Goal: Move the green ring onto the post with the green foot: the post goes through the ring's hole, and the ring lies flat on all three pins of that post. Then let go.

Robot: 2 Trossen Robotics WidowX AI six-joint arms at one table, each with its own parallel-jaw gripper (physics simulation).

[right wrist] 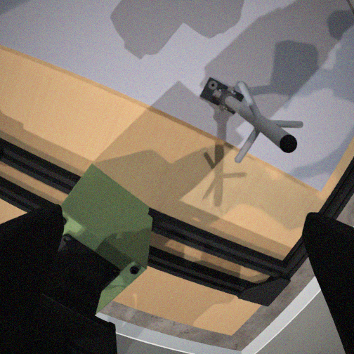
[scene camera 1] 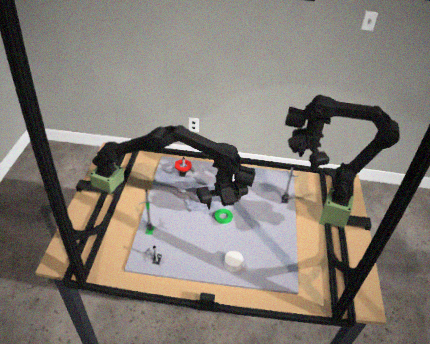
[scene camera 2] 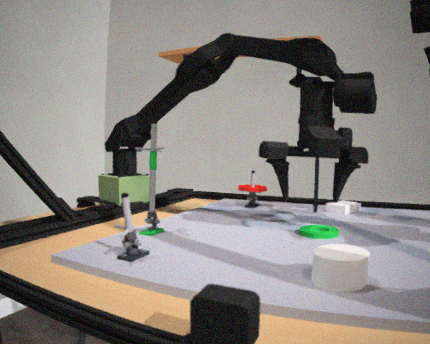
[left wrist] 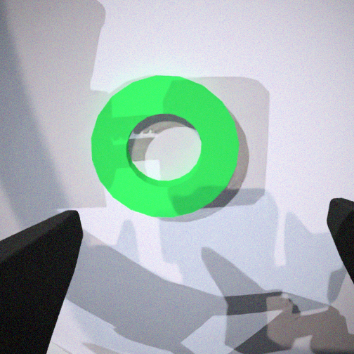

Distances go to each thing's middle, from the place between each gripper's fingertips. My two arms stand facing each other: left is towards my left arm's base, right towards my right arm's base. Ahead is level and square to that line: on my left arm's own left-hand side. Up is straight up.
Labels:
Right now the green ring [left wrist: 176,95] is 110 mm behind my right hand, 280 mm to the left of it and 230 mm below it.
I see my left gripper 50 mm above the green ring and 20 mm to the left of it.

